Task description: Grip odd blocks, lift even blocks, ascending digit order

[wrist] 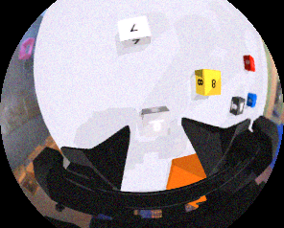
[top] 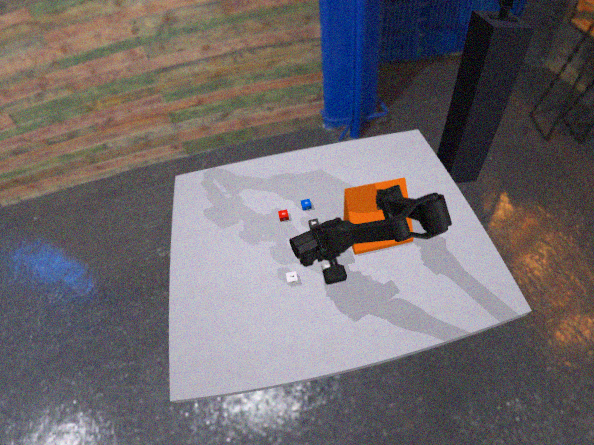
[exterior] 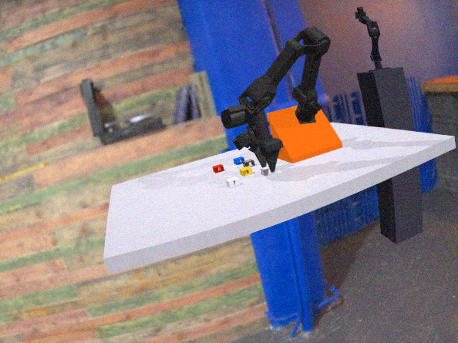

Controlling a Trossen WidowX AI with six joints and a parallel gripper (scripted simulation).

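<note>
The grey block lies right at my gripper tip. Also, from my gripper tip: yellow block 7 cm to the right, 6 cm ahead; white block 12 cm ahead, 2 cm to the left; black block 17 cm to the right, 3 cm ahead.
</note>
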